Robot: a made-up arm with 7 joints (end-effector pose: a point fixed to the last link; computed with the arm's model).
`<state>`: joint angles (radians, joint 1 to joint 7).
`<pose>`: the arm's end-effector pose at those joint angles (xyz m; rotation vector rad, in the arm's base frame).
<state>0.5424 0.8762 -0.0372 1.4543 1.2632 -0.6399 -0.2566</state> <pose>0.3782 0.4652 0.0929 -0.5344 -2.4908 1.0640</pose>
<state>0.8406 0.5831 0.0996 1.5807 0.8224 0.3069 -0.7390</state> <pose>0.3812 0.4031 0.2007 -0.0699 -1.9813 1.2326</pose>
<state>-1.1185 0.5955 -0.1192 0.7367 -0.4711 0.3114 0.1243</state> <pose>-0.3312 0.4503 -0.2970 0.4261 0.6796 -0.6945</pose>
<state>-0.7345 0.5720 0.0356 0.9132 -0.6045 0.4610 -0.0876</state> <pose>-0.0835 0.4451 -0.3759 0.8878 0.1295 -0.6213</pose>
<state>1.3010 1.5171 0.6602 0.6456 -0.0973 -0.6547 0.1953</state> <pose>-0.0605 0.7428 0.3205 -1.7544 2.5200 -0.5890</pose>
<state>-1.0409 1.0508 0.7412 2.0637 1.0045 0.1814 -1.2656</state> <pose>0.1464 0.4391 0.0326 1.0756 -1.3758 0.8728</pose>
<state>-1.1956 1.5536 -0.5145 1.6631 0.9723 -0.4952 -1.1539</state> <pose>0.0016 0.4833 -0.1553 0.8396 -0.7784 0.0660</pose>
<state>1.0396 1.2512 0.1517 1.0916 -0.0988 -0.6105 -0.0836</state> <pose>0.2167 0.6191 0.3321 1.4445 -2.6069 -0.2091</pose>
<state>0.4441 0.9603 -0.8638 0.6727 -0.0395 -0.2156 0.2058</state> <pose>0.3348 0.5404 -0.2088 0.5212 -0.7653 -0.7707</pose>
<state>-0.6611 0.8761 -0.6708 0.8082 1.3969 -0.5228 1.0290</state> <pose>-0.1106 0.4957 -0.3370 -0.6333 -0.5155 0.3233</pose>
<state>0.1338 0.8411 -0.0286 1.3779 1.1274 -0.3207 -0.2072</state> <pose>0.3347 0.4750 -0.0712 -0.1391 -1.8349 0.8798</pose>
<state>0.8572 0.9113 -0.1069 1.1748 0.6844 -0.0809 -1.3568</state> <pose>0.3809 0.5253 0.1713 0.9490 -1.9275 1.8742</pose>
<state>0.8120 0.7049 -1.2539 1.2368 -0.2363 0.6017 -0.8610</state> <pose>0.4445 0.2100 -0.1158 1.4010 -1.6909 -0.6912</pose>
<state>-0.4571 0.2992 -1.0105 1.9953 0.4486 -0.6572 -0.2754</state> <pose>0.0336 0.0255 -0.1791 -1.1823 -1.3038 0.6249</pose>
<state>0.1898 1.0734 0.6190 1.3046 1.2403 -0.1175 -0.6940</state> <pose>0.2216 0.6323 0.1449 0.2858 -2.0543 1.7352</pose>
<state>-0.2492 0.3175 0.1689 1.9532 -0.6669 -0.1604 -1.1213</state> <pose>0.1977 0.2705 -0.1045 1.3076 -2.3925 0.4673</pose>
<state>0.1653 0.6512 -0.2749 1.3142 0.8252 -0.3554 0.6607</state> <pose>0.3527 0.3525 -0.1692 -0.7758 -1.5948 -0.1475</pose>
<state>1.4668 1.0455 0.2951 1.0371 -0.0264 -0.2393 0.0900</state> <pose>0.1846 0.6204 0.3873 1.0738 -2.7544 0.5849</pose>
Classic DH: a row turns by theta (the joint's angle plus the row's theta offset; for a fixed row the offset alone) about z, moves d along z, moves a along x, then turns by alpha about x. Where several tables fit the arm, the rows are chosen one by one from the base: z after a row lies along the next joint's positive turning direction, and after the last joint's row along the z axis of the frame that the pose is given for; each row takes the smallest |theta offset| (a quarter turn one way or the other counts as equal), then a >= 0, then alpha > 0; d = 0 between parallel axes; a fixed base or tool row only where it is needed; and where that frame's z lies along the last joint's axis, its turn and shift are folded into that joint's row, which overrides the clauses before.
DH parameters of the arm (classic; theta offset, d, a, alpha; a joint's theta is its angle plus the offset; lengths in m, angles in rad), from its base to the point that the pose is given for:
base (fixed): 0 0.1338 -0.0006 1.5708
joint 1: 1.5708 -0.1452 0.0031 1.5708
joint 2: -1.5708 0.0117 0.0087 -1.5708
joint 3: 1.5708 -0.368 0.0106 -1.5708
joint 4: 0 -0.0068 -0.0139 1.5708
joint 5: 0 -0.3201 -0.0106 1.5708
joint 6: 1.5708 0.0028 0.0298 1.5708
joint 7: 1.4515 -0.0162 0.0013 1.568
tool (fixed): -1.2616 -0.022 0 0

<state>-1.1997 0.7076 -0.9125 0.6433 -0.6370 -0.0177 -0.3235</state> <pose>-0.4585 0.4098 -0.1960 -0.2271 0.3592 -1.4470</pose>
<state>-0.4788 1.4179 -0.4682 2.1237 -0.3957 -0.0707 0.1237</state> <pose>0.1404 0.2994 -0.0724 -0.0313 -1.0535 -1.6185</pose>
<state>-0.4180 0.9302 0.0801 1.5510 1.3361 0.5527 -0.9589</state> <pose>0.2166 0.4924 -0.1348 0.6952 -0.5360 0.9065</pose>
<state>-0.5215 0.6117 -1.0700 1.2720 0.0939 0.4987 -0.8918</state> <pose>-0.0776 0.1882 -0.3694 0.6064 -0.4987 -0.7309</pose>
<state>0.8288 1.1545 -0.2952 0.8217 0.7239 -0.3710 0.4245</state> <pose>0.3538 0.6342 0.1389 0.2820 -2.0040 0.0119</pose>
